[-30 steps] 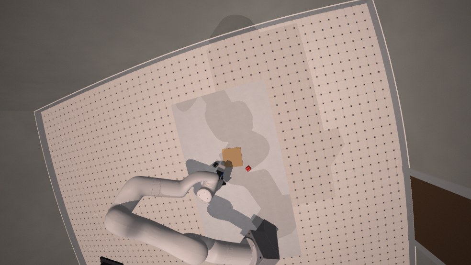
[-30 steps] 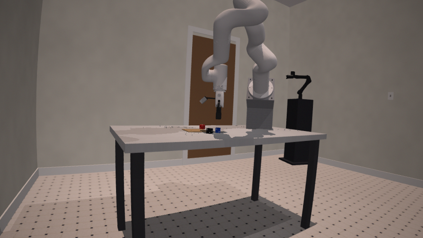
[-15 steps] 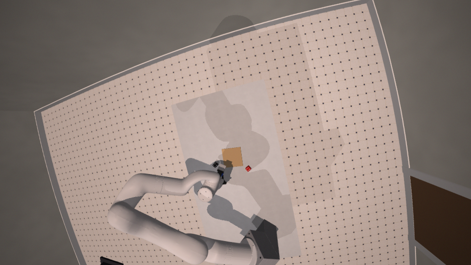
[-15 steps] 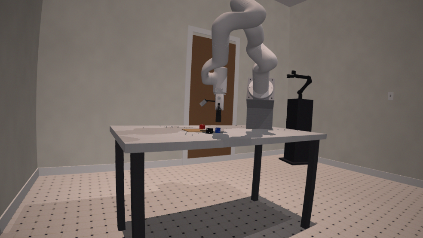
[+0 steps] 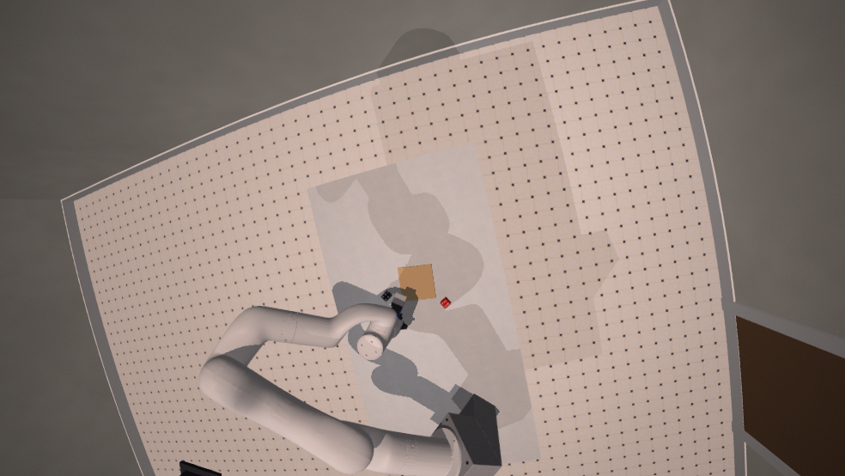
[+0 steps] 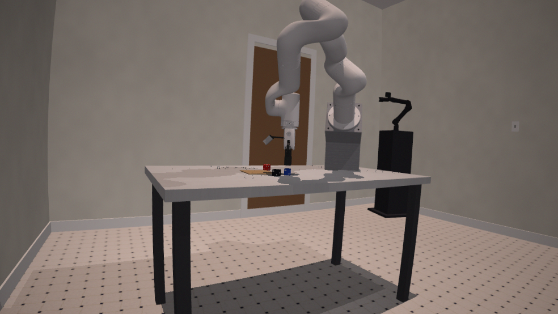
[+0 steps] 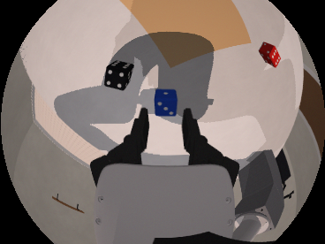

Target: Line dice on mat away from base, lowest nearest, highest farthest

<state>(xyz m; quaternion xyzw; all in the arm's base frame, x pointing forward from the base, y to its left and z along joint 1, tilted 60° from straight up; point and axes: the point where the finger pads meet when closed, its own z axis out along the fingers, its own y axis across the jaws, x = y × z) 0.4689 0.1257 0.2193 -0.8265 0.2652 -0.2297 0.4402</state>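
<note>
My gripper is now 50 mm above the blue die. Also, from my hand: black die 60 mm ahead, 50 mm below, 40 mm to the left; then tan mat 130 mm ahead, 70 mm to the right, 60 mm below; then red die 200 mm to the right, 60 mm ahead, 50 mm below.
</note>
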